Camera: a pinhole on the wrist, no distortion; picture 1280 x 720 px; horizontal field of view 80.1 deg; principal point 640.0 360.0 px. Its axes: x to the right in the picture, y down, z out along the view. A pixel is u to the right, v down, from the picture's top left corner.
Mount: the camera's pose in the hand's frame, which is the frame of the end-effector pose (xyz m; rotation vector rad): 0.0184 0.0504 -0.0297 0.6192 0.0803 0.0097
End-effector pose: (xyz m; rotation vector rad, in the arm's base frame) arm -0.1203 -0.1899 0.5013 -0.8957 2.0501 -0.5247
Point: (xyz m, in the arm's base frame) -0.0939 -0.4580 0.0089
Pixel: outside the picture
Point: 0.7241 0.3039 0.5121
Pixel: outside the picture
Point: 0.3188 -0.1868 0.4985
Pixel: 224.5 428.3
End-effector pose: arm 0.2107 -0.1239 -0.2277 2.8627 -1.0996 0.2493
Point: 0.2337 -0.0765 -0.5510
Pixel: 371.8 626.1
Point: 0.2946 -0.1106 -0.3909
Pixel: 598.8 428.4
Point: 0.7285 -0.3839 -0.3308
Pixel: outside the picture
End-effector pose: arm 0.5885 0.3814 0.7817 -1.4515 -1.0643 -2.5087
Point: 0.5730 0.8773 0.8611
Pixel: 868.1 178.7
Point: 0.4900 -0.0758 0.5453
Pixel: behind the camera
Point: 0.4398 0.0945 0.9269
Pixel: behind the camera
